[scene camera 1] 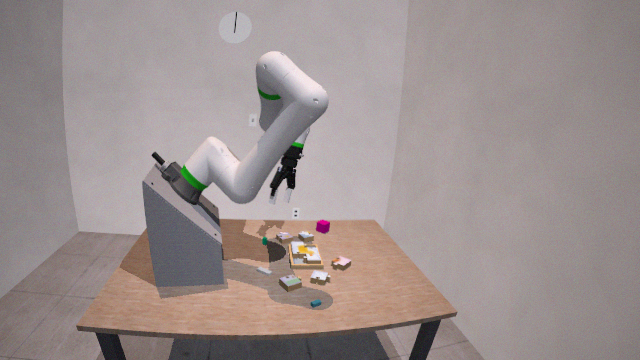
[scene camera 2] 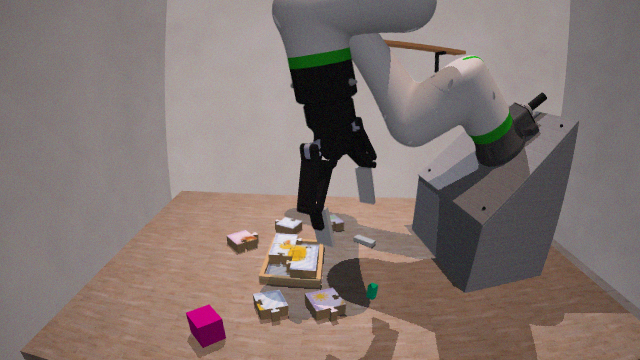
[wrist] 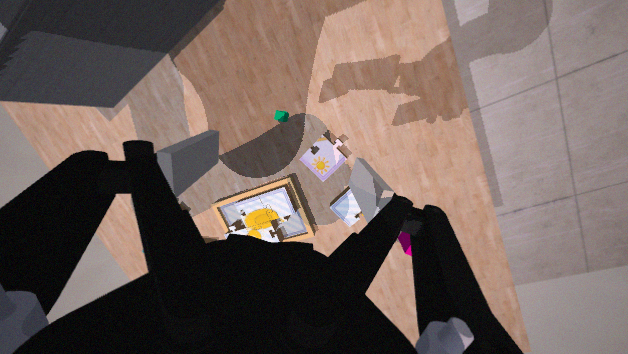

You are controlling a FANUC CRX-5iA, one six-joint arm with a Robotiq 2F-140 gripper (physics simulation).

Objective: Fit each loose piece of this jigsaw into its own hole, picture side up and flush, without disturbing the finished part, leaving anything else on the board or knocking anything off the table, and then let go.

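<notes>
The wooden-framed board (scene camera 1: 307, 267) (scene camera 2: 291, 283) (wrist: 300, 206) holds the finished part (scene camera 1: 304, 250) (scene camera 2: 297, 253) (wrist: 261, 218), with bare recess beside it. Five loose pieces lie on the table around it, picture side up: a sun piece (scene camera 1: 284, 237) (scene camera 2: 325, 300) (wrist: 322, 159), a pale blue piece (scene camera 1: 306, 236) (scene camera 2: 271, 301) (wrist: 346, 208), a pink-orange piece (scene camera 1: 342, 262) (scene camera 2: 242, 240), a whitish piece (scene camera 1: 320, 276) (scene camera 2: 288, 224) and a green-lilac piece (scene camera 1: 290, 283) (scene camera 2: 338, 222), partly behind a finger in scene camera 2. My gripper (scene camera 1: 280, 196) (scene camera 2: 346, 211) (wrist: 288, 159) is open and empty, high above the table.
A magenta cube (scene camera 1: 323, 226) (scene camera 2: 206, 325) (wrist: 406, 243) stands near the far edge. A green block (scene camera 1: 264, 241) (scene camera 2: 372, 291) (wrist: 281, 116), a pale bar (scene camera 1: 264, 271) (scene camera 2: 364, 241) and a teal block (scene camera 1: 316, 303) lie around. The grey pedestal (scene camera 1: 185, 245) (scene camera 2: 500, 245) carries the arm.
</notes>
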